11 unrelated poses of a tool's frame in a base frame.
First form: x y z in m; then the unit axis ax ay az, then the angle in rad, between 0 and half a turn.
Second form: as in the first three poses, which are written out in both.
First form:
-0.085, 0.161, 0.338, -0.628, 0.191, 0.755, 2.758
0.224, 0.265, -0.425, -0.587, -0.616, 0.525, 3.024
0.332, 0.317, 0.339, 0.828, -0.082, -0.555, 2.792
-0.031, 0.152, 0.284, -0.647, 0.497, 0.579, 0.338
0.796, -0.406, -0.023, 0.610, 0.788, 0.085, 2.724
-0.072, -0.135, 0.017, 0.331, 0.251, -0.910, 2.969
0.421, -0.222, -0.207, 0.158, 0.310, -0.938, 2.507
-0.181, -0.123, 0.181, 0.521, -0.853, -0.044, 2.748
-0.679, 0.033, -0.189, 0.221, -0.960, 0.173, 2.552
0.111, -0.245, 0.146, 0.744, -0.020, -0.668, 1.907
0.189, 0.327, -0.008, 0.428, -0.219, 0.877, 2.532
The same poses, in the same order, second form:
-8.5, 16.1, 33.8, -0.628, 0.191, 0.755, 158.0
22.4, 26.5, -42.5, -0.587, -0.616, 0.525, 173.3
33.2, 31.7, 33.9, 0.828, -0.082, -0.555, 160.0
-3.1, 15.2, 28.4, -0.647, 0.497, 0.579, 19.4
79.6, -40.6, -2.3, 0.610, 0.788, 0.085, 156.1
-7.2, -13.5, 1.7, 0.331, 0.251, -0.910, 170.1
42.1, -22.2, -20.7, 0.158, 0.310, -0.938, 143.6
-18.1, -12.3, 18.1, 0.521, -0.853, -0.044, 157.4
-67.9, 3.3, -18.9, 0.221, -0.960, 0.173, 146.2
11.1, -24.5, 14.6, 0.744, -0.020, -0.668, 109.3
18.9, 32.7, -0.8, 0.428, -0.219, 0.877, 145.1

